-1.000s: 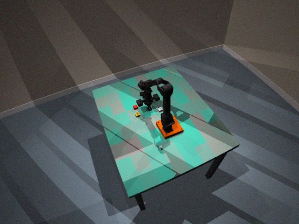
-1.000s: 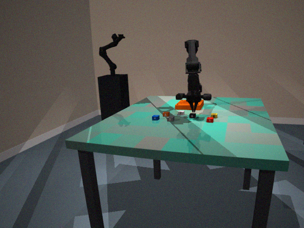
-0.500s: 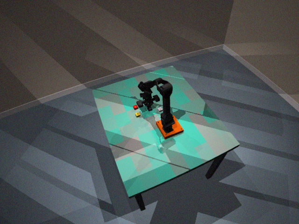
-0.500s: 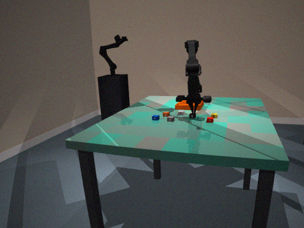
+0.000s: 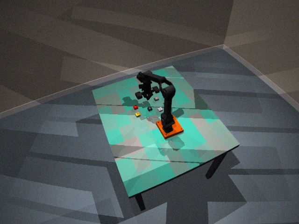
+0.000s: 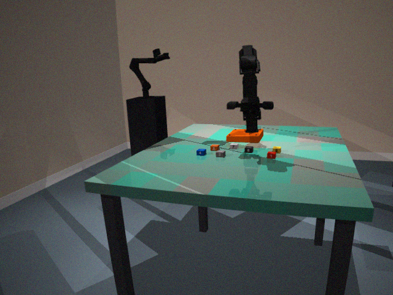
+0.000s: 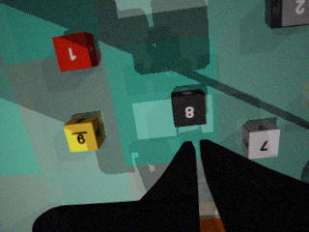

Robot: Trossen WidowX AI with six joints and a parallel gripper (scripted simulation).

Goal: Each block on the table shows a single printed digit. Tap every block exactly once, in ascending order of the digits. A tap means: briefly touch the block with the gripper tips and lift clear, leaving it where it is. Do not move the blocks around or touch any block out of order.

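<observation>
My gripper tip is now 20 mm past the yellow block, 110 mm to the right of it and 100 mm above it. From my gripper tip the other things lie so: red block 70 mm ahead, 90 mm to the left, 100 mm below; then black block 10 mm behind, 10 mm to the right, 100 mm below; then white block 60 mm behind, 80 mm to the right, 100 mm below.
</observation>
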